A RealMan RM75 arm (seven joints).
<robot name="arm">
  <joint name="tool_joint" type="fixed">
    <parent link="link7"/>
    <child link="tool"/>
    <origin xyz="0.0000 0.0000 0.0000"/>
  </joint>
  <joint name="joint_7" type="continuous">
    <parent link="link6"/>
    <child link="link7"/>
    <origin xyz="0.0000 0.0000 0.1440"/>
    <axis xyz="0 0 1"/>
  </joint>
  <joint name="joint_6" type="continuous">
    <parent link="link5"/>
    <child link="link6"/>
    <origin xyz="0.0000 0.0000 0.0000"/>
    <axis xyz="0 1 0"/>
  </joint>
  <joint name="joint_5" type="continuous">
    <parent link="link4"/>
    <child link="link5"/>
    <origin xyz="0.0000 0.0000 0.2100"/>
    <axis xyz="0 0 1"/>
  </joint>
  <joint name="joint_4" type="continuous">
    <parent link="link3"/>
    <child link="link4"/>
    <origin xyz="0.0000 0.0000 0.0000"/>
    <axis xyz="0 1 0"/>
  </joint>
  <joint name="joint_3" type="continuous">
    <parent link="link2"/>
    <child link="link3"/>
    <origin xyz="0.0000 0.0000 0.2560"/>
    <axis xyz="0 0 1"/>
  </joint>
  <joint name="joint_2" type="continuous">
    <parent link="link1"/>
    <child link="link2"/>
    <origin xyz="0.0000 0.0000 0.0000"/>
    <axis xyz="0 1 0"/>
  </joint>
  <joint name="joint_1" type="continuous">
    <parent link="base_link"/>
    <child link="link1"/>
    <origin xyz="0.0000 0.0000 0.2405"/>
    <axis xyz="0 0 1"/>
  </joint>
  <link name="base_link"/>
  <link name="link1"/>
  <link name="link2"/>
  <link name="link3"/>
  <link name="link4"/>
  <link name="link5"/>
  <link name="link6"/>
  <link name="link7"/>
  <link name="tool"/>
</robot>
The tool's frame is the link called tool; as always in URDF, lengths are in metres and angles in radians. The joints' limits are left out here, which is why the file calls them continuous.
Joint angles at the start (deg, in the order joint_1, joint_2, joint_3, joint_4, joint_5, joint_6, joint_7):
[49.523, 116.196, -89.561, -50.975, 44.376, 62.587, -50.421]
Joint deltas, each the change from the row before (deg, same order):
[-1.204, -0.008, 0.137, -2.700, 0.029, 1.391, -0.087]
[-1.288, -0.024, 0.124, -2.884, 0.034, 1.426, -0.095]
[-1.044, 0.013, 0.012, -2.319, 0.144, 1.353, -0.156]
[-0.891, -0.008, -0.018, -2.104, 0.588, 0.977, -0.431]
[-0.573, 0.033, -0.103, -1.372, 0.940, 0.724, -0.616]
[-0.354, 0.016, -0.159, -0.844, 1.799, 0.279, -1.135]
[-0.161, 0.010, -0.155, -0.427, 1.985, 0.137, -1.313]
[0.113, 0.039, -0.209, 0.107, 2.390, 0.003, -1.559]
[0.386, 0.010, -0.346, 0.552, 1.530, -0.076, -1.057]
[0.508, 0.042, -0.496, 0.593, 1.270, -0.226, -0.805]
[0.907, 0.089, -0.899, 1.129, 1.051, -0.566, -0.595]
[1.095, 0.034, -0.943, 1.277, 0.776, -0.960, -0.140]
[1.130, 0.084, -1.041, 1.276, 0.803, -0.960, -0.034]
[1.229, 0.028, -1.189, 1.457, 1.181, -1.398, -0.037]
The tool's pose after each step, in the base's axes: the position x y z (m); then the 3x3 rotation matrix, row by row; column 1 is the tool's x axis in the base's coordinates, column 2 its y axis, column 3 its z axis. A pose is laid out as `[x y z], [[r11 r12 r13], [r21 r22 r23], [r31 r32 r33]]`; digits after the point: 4 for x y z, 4 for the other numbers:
[0.1435 0.4112 -0.0565], [[0.9289 -0.2247 0.2944], [-0.3131 -0.9012 0.2998], [0.1980 -0.3707 -0.9074]]
[0.1405 0.4073 -0.0527], [[0.9347 -0.2157 0.2823], [-0.2995 -0.9060 0.2992], [0.1913 -0.3642 -0.9115]]
[0.1381 0.4032 -0.0502], [[0.9392 -0.2079 0.2734], [-0.2873 -0.9116 0.2939], [0.1881 -0.3546 -0.9159]]
[0.1344 0.3997 -0.0480], [[0.9459 -0.1974 0.2575], [-0.2707 -0.9177 0.2907], [0.1789 -0.3446 -0.9215]]
[0.1309 0.3963 -0.0476], [[0.9522 -0.1887 0.2404], [-0.2546 -0.9248 0.2826], [0.1689 -0.3303 -0.9286]]
[0.1261 0.3932 -0.0483], [[0.9607 -0.1789 0.2121], [-0.2338 -0.9335 0.2718], [0.1493 -0.3108 -0.9387]]
[0.1212 0.3906 -0.0496], [[0.9686 -0.1685 0.1827], [-0.2127 -0.9421 0.2590], [0.1285 -0.2898 -0.9484]]
[0.1159 0.3880 -0.0521], [[0.9760 -0.1579 0.1498], [-0.1910 -0.9515 0.2414], [0.1044 -0.2642 -0.9588]]
[0.1125 0.3866 -0.0548], [[0.9799 -0.1487 0.1331], [-0.1761 -0.9580 0.2265], [0.0938 -0.2454 -0.9649]]
[0.1088 0.3856 -0.0580], [[0.9831 -0.1385 0.1200], [-0.1619 -0.9634 0.2138], [0.0860 -0.2296 -0.9695]]
[0.1051 0.3849 -0.0632], [[0.9853 -0.1267 0.1145], [-0.1478 -0.9685 0.2005], [0.0855 -0.2145 -0.9730]]
[0.1013 0.3857 -0.0680], [[0.9866 -0.1184 0.1126], [-0.1388 -0.9709 0.1951], [0.0862 -0.2081 -0.9743]]
[0.0972 0.3862 -0.0733], [[0.9876 -0.1108 0.1111], [-0.1305 -0.9733 0.1886], [0.0873 -0.2008 -0.9757]]
[0.0926 0.3872 -0.0788], [[0.9889 -0.1050 0.1053], [-0.1233 -0.9749 0.1856], [0.0831 -0.1965 -0.9770]]

